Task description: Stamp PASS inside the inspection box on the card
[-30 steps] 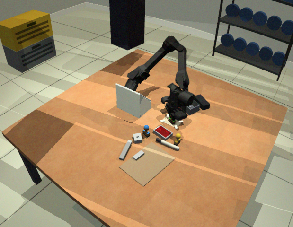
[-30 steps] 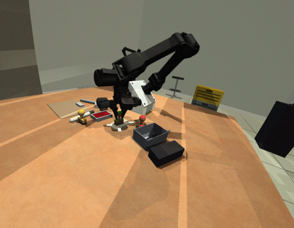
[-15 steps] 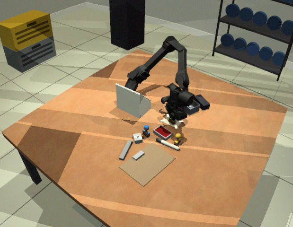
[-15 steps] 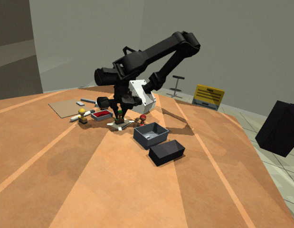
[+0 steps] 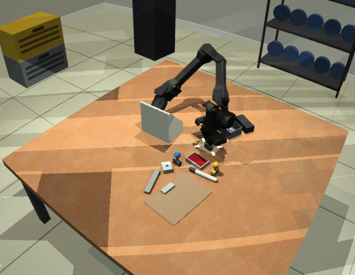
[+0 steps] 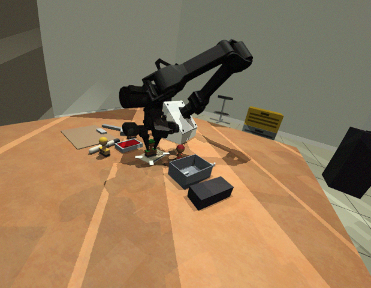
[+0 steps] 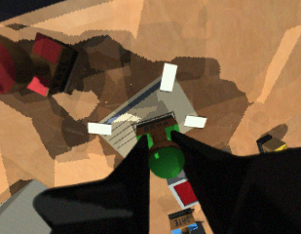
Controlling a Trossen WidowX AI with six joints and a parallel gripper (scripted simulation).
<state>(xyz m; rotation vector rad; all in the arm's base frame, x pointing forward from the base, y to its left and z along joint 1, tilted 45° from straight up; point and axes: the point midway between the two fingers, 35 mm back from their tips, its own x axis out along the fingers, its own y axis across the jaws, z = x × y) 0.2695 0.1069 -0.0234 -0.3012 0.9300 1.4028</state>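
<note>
The white card lies 30 mm below my gripper tip, 10 mm to the left of it and 10 mm behind it. From my gripper tip the other things lie so: red-knobbed stamp 100 mm to the left, 50 mm behind; then green-knobbed stamp right at my gripper tip; then red ink pad 110 mm to the right, 20 mm below, 20 mm ahead.
</note>
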